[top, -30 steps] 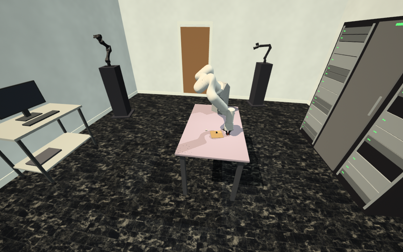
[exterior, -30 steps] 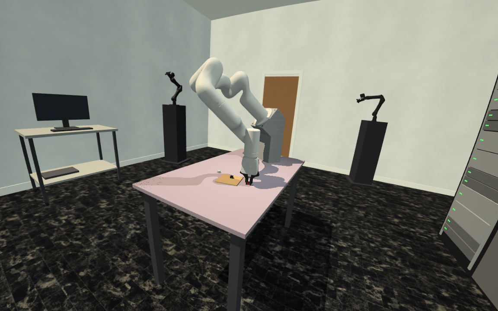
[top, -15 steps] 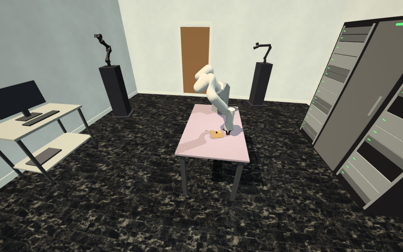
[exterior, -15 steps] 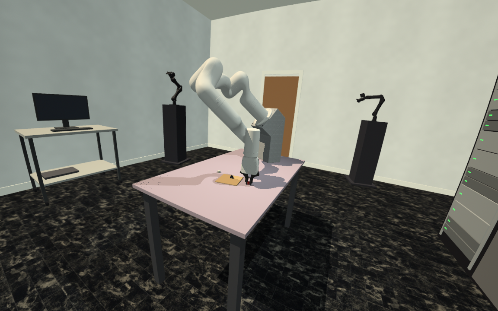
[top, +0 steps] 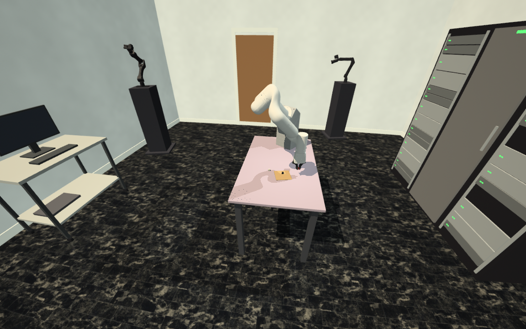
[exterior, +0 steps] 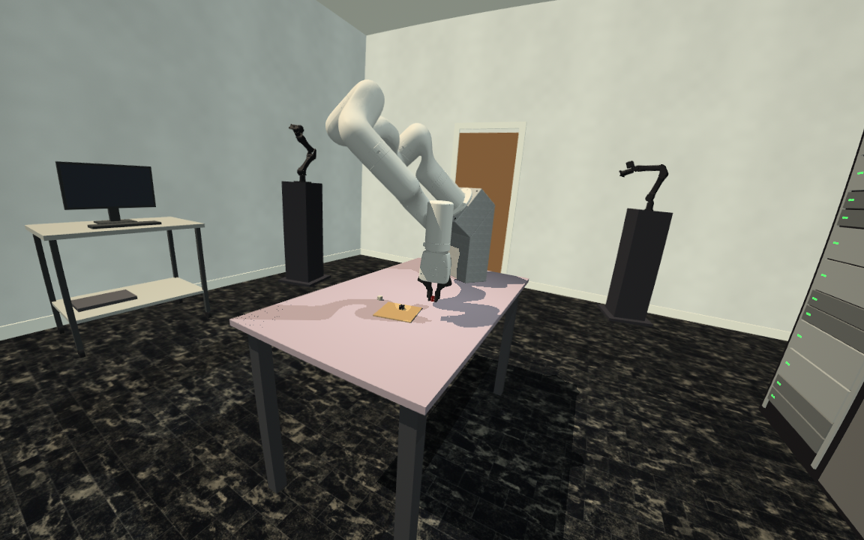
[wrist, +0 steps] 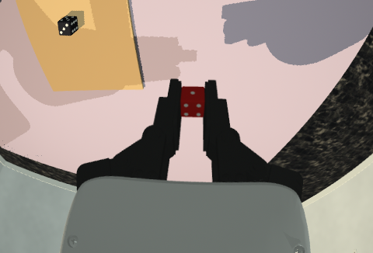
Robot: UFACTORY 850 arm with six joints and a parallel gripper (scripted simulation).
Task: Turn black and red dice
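Now: hand 2 cm past the mat, 13 cm to the left of it and 9 cm above it. The rest, counted from my hand: red die 1 cm below; then white die 11 cm behind, 24 cm to the right, 9 cm below; then black die 4 cm behind, 13 cm to the right, 8 cm below.
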